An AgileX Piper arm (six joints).
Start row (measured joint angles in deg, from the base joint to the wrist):
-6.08 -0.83 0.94 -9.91 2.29 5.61
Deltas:
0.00 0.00 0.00 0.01 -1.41 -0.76
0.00 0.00 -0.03 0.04 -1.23 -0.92
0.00 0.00 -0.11 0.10 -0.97 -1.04
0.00 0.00 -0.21 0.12 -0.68 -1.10
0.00 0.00 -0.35 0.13 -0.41 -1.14
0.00 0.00 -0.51 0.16 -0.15 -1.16
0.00 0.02 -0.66 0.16 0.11 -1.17
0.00 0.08 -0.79 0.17 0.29 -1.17
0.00 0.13 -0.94 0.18 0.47 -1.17
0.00 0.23 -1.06 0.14 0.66 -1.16
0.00 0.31 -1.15 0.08 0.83 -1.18
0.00 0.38 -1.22 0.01 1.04 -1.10
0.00 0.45 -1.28 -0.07 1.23 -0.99
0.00 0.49 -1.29 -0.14 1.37 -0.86
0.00 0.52 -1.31 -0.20 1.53 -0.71
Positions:
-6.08 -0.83 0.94 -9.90 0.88 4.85
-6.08 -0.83 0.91 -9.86 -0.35 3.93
-6.08 -0.83 0.80 -9.76 -1.32 2.89
-6.08 -0.83 0.59 -9.64 -2.00 1.79
-6.08 -0.83 0.24 -9.51 -2.41 0.65
-6.08 -0.83 -0.27 -9.35 -2.56 -0.51
-6.08 -0.81 -0.93 -9.19 -2.45 -1.68
-6.08 -0.73 -1.72 -9.02 -2.16 -2.85
-6.08 -0.60 -2.66 -8.84 -1.69 -4.02
-6.08 -0.37 -3.72 -8.70 -1.03 -5.18
-6.08 -0.06 -4.87 -8.62 -0.20 -6.36
-6.08 0.32 -6.09 -8.61 0.84 -7.46
-6.08 0.77 -7.37 -8.68 2.07 -8.45
-6.08 1.26 -8.66 -8.82 3.44 -9.31
-6.08 1.78 -9.97 -9.02 4.97 -10.02

